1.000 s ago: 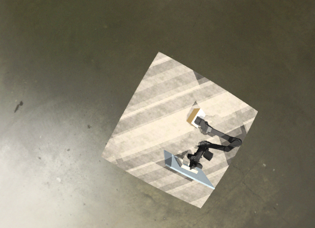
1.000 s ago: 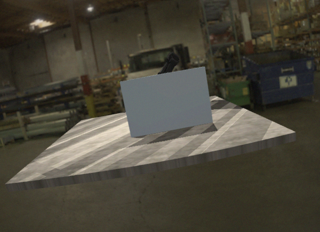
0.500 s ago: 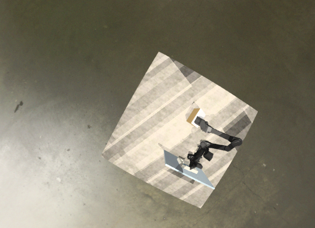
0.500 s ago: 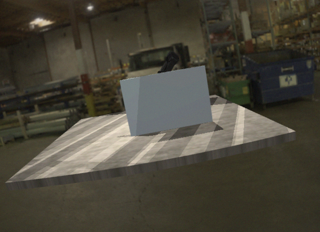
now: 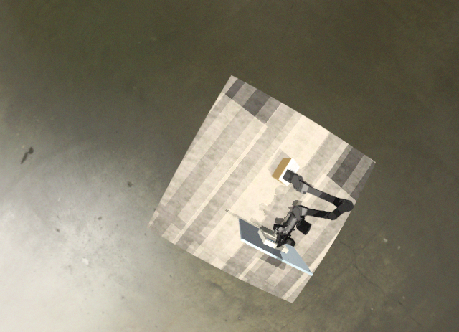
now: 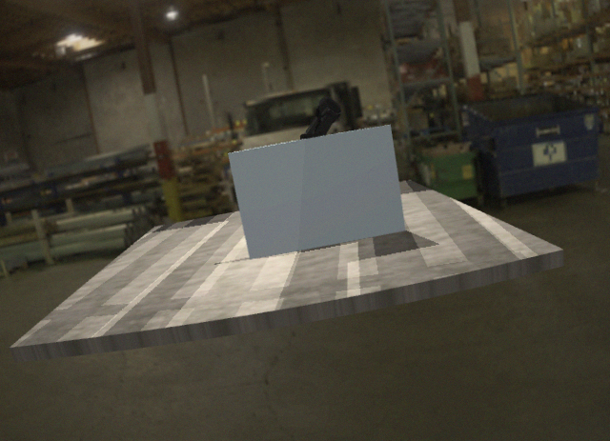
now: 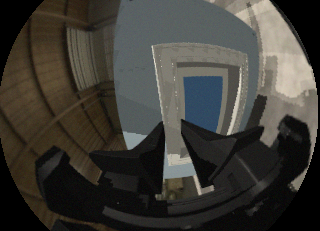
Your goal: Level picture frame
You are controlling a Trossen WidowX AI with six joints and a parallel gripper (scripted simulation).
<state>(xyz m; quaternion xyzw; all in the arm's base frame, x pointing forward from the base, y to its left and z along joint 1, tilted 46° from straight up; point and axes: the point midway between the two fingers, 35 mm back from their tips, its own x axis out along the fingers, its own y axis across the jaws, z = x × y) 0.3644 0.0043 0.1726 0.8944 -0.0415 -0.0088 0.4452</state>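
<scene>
My gripper tip is 5 cm above the picture frame, 1 cm to the left of it and 1 cm short of it. Round my gripper tip: pale blue wall panel: 7 cm below, 2 cm ahead.
</scene>
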